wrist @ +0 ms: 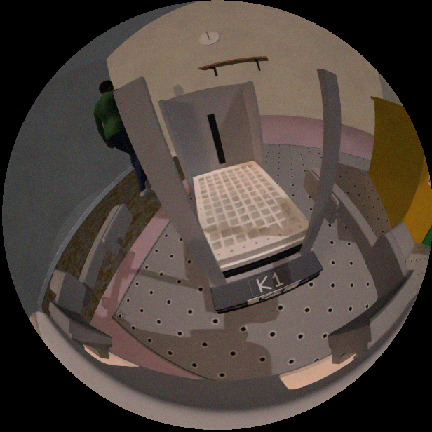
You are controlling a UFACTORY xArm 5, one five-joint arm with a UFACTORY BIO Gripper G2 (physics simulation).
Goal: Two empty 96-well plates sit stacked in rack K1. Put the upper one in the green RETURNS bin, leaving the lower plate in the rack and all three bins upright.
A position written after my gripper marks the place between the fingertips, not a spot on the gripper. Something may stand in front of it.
Observation:
In view: my gripper (209,191) and a white 96-well plate (245,216).

